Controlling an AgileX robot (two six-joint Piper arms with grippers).
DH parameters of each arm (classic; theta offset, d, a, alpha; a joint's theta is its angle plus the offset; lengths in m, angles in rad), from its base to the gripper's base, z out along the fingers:
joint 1: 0 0.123 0 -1.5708
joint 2: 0.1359 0 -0.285 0
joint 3: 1.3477 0 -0.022 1.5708
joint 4: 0 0.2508 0 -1.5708
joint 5: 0 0 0.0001 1.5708
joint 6: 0 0.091 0 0
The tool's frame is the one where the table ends.
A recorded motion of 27 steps. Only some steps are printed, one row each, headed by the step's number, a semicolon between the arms.
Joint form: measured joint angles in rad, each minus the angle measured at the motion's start. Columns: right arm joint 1, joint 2, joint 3, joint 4, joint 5, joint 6; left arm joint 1, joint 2, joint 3, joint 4, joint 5, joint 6.
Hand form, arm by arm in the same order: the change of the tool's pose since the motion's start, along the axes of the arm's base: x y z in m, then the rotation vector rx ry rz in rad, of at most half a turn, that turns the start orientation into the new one. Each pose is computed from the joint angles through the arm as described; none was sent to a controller.
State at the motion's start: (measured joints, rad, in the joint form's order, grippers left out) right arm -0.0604 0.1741 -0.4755 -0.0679 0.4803 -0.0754; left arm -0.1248 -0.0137 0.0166 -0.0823 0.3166 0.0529
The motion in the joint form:
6: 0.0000 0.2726 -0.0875 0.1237 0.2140 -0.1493; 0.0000 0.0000 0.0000 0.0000 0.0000 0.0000
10: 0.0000 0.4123 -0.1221 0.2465 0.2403 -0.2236; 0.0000 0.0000 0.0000 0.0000 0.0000 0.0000
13: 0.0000 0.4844 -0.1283 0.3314 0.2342 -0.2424; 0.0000 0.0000 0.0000 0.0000 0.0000 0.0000
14: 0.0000 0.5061 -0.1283 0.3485 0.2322 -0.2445; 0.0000 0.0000 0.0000 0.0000 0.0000 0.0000
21: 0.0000 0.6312 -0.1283 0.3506 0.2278 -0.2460; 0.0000 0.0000 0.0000 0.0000 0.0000 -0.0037
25: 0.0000 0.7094 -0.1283 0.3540 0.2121 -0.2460; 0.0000 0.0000 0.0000 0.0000 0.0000 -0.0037
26: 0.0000 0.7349 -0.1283 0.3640 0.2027 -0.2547; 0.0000 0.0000 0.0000 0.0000 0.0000 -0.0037
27: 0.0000 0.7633 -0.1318 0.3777 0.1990 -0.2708; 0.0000 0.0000 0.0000 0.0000 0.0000 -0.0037
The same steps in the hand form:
6: 0.0408 0.0037 -0.0078 -0.0011 0.3998 0.0780; 0.0000 0.0000 0.0000 0.0000 0.0000 0.0000
10: 0.0652 0.0096 -0.0112 0.0563 0.5188 0.1512; 0.0000 0.0000 0.0000 0.0000 0.0000 0.0000
13: 0.0788 0.0137 -0.0159 0.1281 0.5665 0.1841; 0.0000 0.0000 0.0000 0.0000 0.0000 0.0000
14: 0.0828 0.0144 -0.0182 0.1457 0.5835 0.1889; 0.0000 0.0000 0.0000 0.0000 0.0000 0.0000
21: 0.1040 0.0131 -0.0348 0.1659 0.7025 0.1831; 0.0000 0.0000 0.0000 -0.0036 0.0005 0.0008
25: 0.1171 0.0122 -0.0458 0.1802 0.7641 0.1761; 0.0000 0.0000 0.0000 -0.0036 0.0005 0.0008
26: 0.1216 0.0123 -0.0492 0.1853 0.7785 0.1785; 0.0000 0.0000 0.0000 -0.0036 0.0005 0.0008
27: 0.1263 0.0127 -0.0524 0.1881 0.7970 0.1863; 0.0000 0.0000 0.0000 -0.0036 0.0005 0.0008

